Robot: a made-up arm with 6 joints. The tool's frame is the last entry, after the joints.
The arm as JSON. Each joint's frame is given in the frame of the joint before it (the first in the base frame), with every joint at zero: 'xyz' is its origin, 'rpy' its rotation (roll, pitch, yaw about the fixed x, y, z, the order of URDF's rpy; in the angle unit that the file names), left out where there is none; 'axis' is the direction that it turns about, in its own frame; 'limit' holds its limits. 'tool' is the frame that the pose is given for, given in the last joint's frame.
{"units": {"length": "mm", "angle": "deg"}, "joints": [
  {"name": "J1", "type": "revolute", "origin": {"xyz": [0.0, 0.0, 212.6]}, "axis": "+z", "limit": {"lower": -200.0, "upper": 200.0}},
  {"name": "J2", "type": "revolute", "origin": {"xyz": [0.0, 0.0, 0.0]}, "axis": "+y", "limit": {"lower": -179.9, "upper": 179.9}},
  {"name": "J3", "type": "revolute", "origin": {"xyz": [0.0, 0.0, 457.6]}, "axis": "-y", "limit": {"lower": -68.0, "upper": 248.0}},
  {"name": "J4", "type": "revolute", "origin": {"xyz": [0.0, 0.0, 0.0]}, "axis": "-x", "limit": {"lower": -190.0, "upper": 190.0}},
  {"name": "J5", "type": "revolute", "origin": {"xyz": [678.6, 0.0, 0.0]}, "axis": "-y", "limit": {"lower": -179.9, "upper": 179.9}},
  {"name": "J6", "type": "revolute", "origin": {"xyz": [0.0, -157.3, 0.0]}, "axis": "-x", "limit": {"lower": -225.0, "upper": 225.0}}
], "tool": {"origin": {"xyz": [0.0, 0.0, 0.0]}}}
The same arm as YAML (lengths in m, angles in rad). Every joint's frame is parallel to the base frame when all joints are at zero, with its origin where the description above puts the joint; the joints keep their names.
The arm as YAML. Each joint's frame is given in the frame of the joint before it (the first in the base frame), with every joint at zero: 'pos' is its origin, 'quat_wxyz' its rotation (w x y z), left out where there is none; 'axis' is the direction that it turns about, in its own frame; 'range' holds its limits. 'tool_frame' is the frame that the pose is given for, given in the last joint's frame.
length_unit: m
angle_unit: rad
joints:
  - joint: J1
    pos: [0.0, 0.0, 0.2126]
    axis: [0.0, 0.0, 1.0]
    range: [-3.4907, 3.4907]
  - joint: J2
    pos: [0.0, 0.0, 0.0]
    axis: [0.0, 1.0, 0.0]
    range: [-3.1398, 3.1398]
  - joint: J3
    pos: [0.0, 0.0, 0.4576]
    axis: [0.0, -1.0, 0.0]
    range: [-1.1868, 4.3284]
  - joint: J4
    pos: [0.0, 0.0, 0.0]
    axis: [-1.0, 0.0, 0.0]
    range: [-3.3161, 3.3161]
  - joint: J5
    pos: [0.6786, 0.0, 0.0]
    axis: [0.0, -1.0, 0.0]
    range: [-3.1398, 3.1398]
  - joint: J6
    pos: [0.0, -0.1573, 0.0]
    axis: [-1.0, 0.0, 0.0]
    range: [-3.927, 3.927]
tool_frame:
  pos: [0.0, 0.0, 0.0]

